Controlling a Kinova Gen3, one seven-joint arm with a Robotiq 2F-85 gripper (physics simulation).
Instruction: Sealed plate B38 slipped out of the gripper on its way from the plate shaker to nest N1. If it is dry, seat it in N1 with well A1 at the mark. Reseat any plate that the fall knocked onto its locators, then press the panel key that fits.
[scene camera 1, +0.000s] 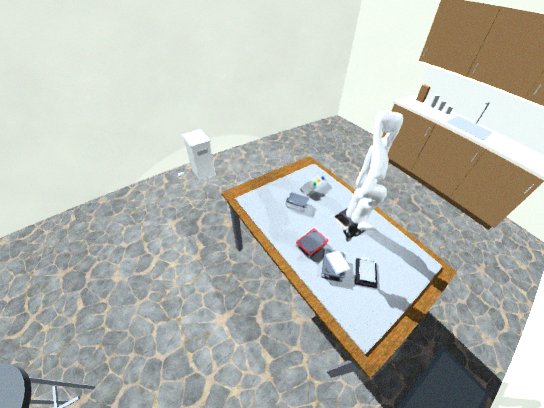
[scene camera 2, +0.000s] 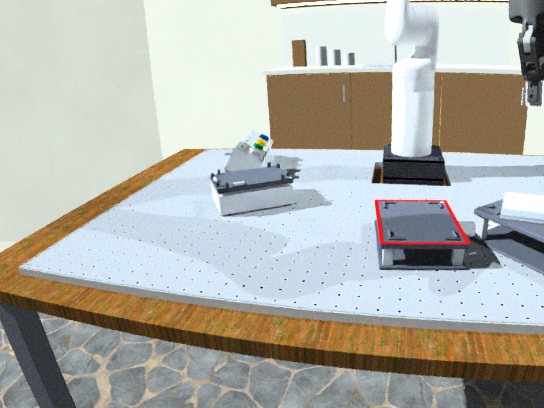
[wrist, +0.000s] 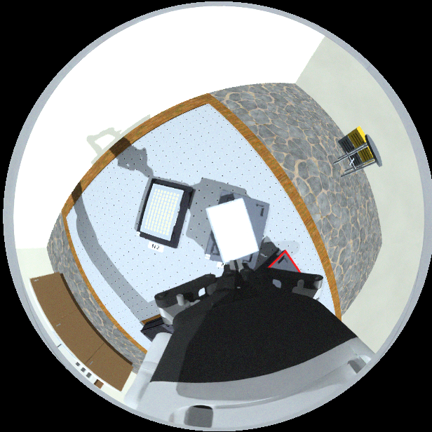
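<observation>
A white plate lies turned askew on a raised grey nest, overhanging one side in the wrist view. The nest's label is mostly hidden. A plate with pale wells lies in the black nest labelled N2. My gripper is shut and empty, above table height and away from the white plate. The key panel has blue, yellow and green keys. Wetness and the A1 corner cannot be told.
A red-edged raised stand stands beside the grey nest, with no plate on it. A white box with a dark top stands near the key panel. The arm's black base stands at the back.
</observation>
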